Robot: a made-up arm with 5 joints.
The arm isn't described. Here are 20 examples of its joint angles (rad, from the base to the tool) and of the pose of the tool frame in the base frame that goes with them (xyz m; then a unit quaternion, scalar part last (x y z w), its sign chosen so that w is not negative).
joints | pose
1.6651 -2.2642 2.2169 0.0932 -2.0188 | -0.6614 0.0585 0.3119 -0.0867 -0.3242 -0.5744 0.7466
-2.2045 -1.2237 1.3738 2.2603 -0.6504 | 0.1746 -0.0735 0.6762 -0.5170 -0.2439 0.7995 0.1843
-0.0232 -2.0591 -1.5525 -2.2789 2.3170 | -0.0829 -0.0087 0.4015 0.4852 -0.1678 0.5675 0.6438
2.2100 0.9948 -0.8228 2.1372 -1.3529 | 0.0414 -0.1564 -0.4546 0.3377 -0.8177 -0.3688 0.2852
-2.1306 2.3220 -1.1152 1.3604 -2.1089 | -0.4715 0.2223 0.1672 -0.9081 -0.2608 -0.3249 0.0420
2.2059 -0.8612 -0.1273 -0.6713 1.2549 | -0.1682 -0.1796 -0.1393 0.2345 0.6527 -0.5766 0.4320
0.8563 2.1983 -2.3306 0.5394 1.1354 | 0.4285 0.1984 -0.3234 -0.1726 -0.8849 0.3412 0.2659
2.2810 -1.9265 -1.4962 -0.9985 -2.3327 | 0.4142 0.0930 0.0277 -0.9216 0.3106 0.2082 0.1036
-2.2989 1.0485 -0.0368 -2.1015 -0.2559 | -0.2165 0.1113 0.0737 0.8972 0.0540 -0.4200 0.1257
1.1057 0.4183 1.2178 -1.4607 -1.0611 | -0.2555 0.0930 -0.1859 -0.1970 0.0114 0.9620 0.1887
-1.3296 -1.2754 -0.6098 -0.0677 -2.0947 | -0.3278 -0.1512 0.4565 -0.1760 -0.0720 -0.6875 0.7009
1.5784 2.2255 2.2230 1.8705 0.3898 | -0.5852 0.0396 -0.3878 0.5080 -0.2923 -0.1840 0.7891
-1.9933 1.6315 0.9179 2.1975 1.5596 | 0.3303 -0.1210 0.4159 -0.2896 0.6825 -0.6600 0.1214
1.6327 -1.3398 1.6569 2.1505 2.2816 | -0.4911 -0.2353 0.1805 -0.2761 -0.0845 0.2742 0.9173
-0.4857 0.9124 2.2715 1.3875 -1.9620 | 0.7619 -0.1639 -0.1455 0.3518 0.3476 0.8526 0.1686
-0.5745 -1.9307 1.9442 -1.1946 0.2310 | 0.2610 -0.2294 -0.3177 0.1357 0.6163 -0.2692 0.7275
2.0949 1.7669 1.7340 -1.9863 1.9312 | -0.6744 0.0289 0.0023 0.0509 -0.7212 -0.6534 0.2246
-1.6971 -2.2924 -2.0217 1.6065 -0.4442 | -0.0744 0.3683 -0.1987 -0.9514 0.1000 -0.2567 0.1374
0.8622 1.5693 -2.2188 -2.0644 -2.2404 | 0.5570 -0.1689 -0.4928 0.4282 -0.1331 -0.2074 0.8694
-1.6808 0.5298 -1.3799 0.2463 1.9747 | -0.3019 -0.2721 0.4521 0.7467 0.2021 0.6224 0.1192
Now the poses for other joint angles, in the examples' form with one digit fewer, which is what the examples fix.
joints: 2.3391 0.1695 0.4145 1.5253 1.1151
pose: -0.191 0.026 0.167 -0.292 0.484 -0.436 0.700
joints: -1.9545 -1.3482 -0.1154 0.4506 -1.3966
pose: -0.375 -0.157 0.365 0.309 -0.152 -0.642 0.685
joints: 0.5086 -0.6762 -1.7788 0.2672 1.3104
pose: 0.055 -0.438 0.280 0.882 -0.294 -0.364 0.057
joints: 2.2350 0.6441 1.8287 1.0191 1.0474
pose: -0.533 -0.315 0.181 0.104 0.460 0.231 0.851
